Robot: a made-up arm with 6 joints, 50 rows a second.
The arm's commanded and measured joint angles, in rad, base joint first. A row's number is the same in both.
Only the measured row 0 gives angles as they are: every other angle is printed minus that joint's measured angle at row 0.
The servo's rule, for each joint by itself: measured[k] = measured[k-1] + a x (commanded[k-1-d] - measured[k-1]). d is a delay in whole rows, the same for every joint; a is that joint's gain. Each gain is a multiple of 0.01, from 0.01 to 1. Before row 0 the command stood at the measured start. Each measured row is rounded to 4 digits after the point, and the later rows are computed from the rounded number. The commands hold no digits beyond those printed.
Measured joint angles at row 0:
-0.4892, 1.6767, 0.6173, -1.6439, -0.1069, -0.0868
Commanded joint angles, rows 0 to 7:
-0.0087, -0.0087, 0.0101, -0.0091, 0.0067, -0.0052
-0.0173, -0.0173, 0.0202, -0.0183, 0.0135, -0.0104
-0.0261, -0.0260, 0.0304, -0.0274, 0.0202, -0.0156
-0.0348, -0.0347, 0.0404, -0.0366, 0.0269, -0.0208
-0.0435, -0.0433, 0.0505, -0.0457, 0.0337, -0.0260
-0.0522, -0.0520, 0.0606, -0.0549, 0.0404, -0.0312
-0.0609, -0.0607, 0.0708, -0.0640, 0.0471, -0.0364
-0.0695, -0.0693, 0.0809, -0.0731, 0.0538, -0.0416
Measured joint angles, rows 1 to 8:
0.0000, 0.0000, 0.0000, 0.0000, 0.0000, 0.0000
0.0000, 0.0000, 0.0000, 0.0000, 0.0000, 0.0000
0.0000, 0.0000, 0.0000, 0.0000, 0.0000, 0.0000
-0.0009, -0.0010, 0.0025, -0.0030, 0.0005, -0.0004
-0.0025, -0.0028, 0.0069, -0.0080, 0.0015, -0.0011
-0.0049, -0.0054, 0.0128, -0.0144, 0.0030, -0.0021
-0.0079, -0.0086, 0.0197, -0.0217, 0.0049, -0.0034
-0.0115, -0.0124, 0.0274, -0.0296, 0.0072, -0.0050
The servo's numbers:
d 3
a 0.10 0.11 0.25 0.33 0.08 0.07

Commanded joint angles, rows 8 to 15:
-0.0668, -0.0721, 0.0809, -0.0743, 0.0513, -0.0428
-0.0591, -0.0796, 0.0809, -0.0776, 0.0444, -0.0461
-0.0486, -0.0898, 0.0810, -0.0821, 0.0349, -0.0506
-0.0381, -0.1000, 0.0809, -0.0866, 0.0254, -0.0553
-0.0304, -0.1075, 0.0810, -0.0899, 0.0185, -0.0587
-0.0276, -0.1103, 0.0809, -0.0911, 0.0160, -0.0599
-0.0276, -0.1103, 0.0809, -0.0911, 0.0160, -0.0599
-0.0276, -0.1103, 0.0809, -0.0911, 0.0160, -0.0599
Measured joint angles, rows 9 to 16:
-0.0156, -0.0168, 0.0357, -0.0379, 0.0099, -0.0068
-0.0201, -0.0216, 0.0445, -0.0465, 0.0129, -0.0089
-0.0250, -0.0268, 0.0536, -0.0553, 0.0162, -0.0112
-0.0292, -0.0318, 0.0604, -0.0616, 0.0190, -0.0134
-0.0322, -0.0371, 0.0655, -0.0669, 0.0210, -0.0157
-0.0338, -0.0429, 0.0694, -0.0719, 0.0221, -0.0181
-0.0342, -0.0492, 0.0723, -0.0768, 0.0224, -0.0207
-0.0338, -0.0556, 0.0745, -0.0811, 0.0221, -0.0234

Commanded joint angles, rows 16 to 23:
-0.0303, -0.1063, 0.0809, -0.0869, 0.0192, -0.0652
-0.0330, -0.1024, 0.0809, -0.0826, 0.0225, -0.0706
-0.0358, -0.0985, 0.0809, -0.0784, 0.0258, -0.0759
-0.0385, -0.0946, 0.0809, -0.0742, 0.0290, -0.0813
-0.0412, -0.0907, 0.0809, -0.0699, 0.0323, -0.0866
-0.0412, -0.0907, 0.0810, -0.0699, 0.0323, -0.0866
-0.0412, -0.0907, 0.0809, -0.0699, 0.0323, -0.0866
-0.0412, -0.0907, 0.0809, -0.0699, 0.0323, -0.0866
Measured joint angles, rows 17 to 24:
-0.0332, -0.0616, 0.0761, -0.0844, 0.0216, -0.0260
-0.0326, -0.0670, 0.0773, -0.0866, 0.0212, -0.0284
-0.0321, -0.0718, 0.0782, -0.0881, 0.0208, -0.0306
-0.0319, -0.0756, 0.0789, -0.0877, 0.0207, -0.0330
-0.0320, -0.0785, 0.0794, -0.0860, 0.0208, -0.0356
-0.0324, -0.0807, 0.0798, -0.0835, 0.0212, -0.0384
-0.0330, -0.0822, 0.0801, -0.0804, 0.0218, -0.0414
-0.0338, -0.0831, 0.0803, -0.0769, 0.0226, -0.0446

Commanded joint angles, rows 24 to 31:
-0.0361, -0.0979, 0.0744, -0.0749, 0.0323, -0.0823
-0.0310, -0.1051, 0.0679, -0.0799, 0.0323, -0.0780
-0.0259, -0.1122, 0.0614, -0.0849, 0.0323, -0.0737
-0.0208, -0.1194, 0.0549, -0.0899, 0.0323, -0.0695
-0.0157, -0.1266, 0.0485, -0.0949, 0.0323, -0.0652
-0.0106, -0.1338, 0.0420, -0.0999, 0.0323, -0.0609
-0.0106, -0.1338, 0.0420, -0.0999, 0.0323, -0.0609
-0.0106, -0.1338, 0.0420, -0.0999, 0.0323, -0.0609
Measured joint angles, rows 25 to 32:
-0.0345, -0.0839, 0.0805, -0.0746, 0.0234, -0.0475
-0.0352, -0.0846, 0.0806, -0.0730, 0.0241, -0.0502
-0.0358, -0.0853, 0.0807, -0.0720, 0.0248, -0.0527
-0.0358, -0.0867, 0.0791, -0.0730, 0.0254, -0.0548
-0.0353, -0.0887, 0.0763, -0.0753, 0.0260, -0.0564
-0.0344, -0.0913, 0.0726, -0.0785, 0.0265, -0.0576
-0.0330, -0.0944, 0.0682, -0.0823, 0.0270, -0.0584
-0.0313, -0.0979, 0.0633, -0.0865, 0.0274, -0.0589

